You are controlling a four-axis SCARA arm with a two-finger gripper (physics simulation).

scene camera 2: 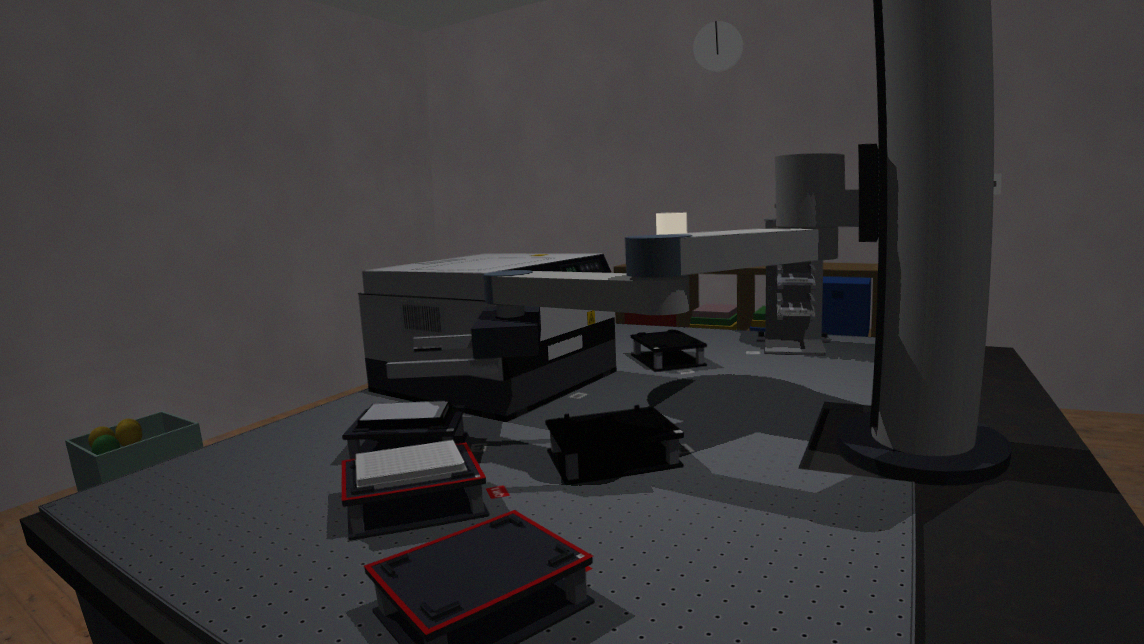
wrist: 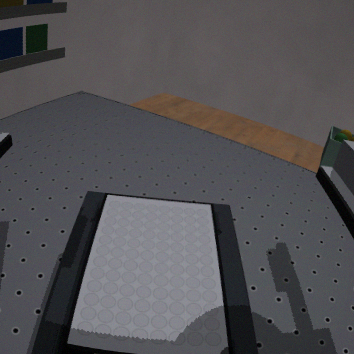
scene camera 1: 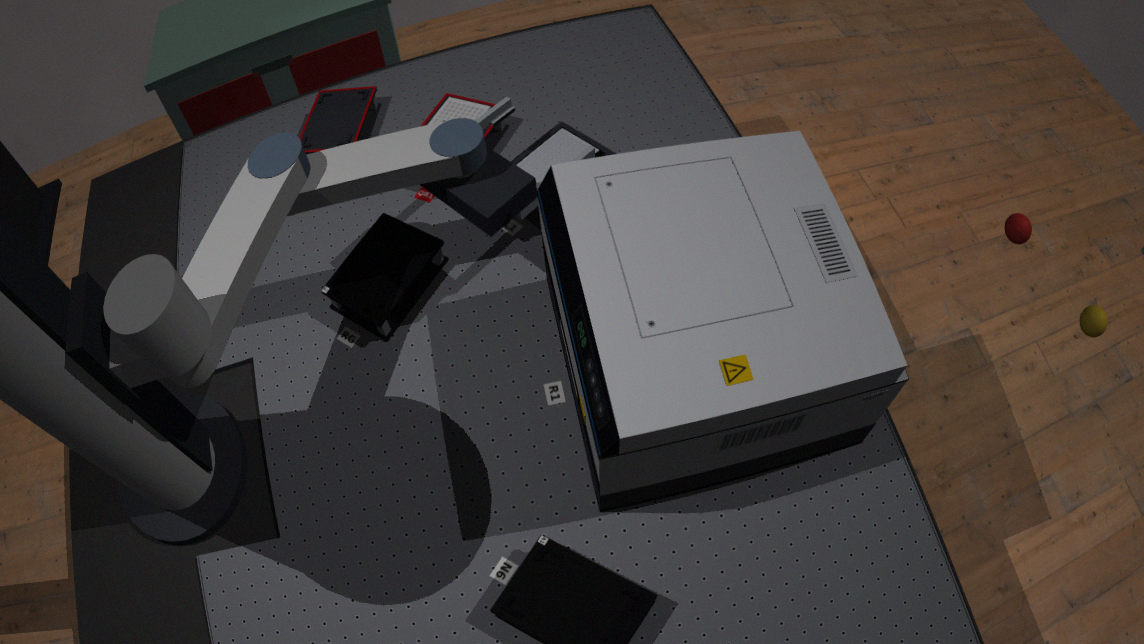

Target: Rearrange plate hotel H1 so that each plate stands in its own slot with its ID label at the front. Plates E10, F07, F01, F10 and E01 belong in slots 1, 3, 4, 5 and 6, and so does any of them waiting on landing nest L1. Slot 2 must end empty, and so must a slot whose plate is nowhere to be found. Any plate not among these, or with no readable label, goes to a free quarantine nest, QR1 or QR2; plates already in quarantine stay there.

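Places are measured from the arm's base along level axes (x ahead, y left, z up), in millimetres.
Pixels of known places: gripper, between the fingertips: (scene camera 2: 402, 356) (wrist: 166, 135) (scene camera 1: 549, 125); arm's base, origin of its link: (scene camera 2: 921, 449) (scene camera 1: 182, 469).
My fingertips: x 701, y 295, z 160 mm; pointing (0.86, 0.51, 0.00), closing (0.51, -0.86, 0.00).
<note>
Ahead of a thing's pixels: the offset from my fingertips to its middle. "*": to the spot under its first point.
My gripper (scene camera 2: 404, 357) is open and empty, above and short of landing nest L1 @[* 36 mm ahead, 67 mm left, 84 mm down] (scene camera 1: 562, 126) (wrist: 233, 255), its fingers wide apart. A white-topped plate @[4 mm ahead, 2 mm left, 90 mm down] (scene camera 1: 558, 152) (scene camera 2: 405, 412) (wrist: 155, 270) lies on L1, between the finger lines in the wrist view; its front label does not show. Hotel H1 @[405 mm back, 873 mm right, 24 mm up] (scene camera 2: 770, 312) stands at the back, partly behind the arm; its shelves show, but its labels are unreadable. A white plate @[133 mm back, 141 mm left, 90 mm down] (scene camera 1: 456, 112) (scene camera 2: 409, 464) lies on red-rimmed nest QR1 @[* 104 mm back, 218 mm left, 97 mm down] (scene camera 2: 345, 488). The other red-rimmed nest, QR2 @[333 mm back, 269 mm left, 120 mm down] (scene camera 1: 340, 120) (scene camera 2: 480, 572), bears no plate.
A large white device @[109 mm ahead, 363 mm right, 22 mm down] (scene camera 1: 696, 256) (scene camera 2: 432, 320) stands close beside L1, near the gripper. The black nest RG @[292 mm back, 91 mm right, 118 mm down] (scene camera 1: 384, 272) (scene camera 2: 614, 436) stands between L1 and the arm column (scene camera 2: 932, 240). Black nest N6 @[169 mm back, 643 mm right, 120 mm down] (scene camera 1: 572, 596) (scene camera 2: 668, 341) stands beyond the device.
</note>
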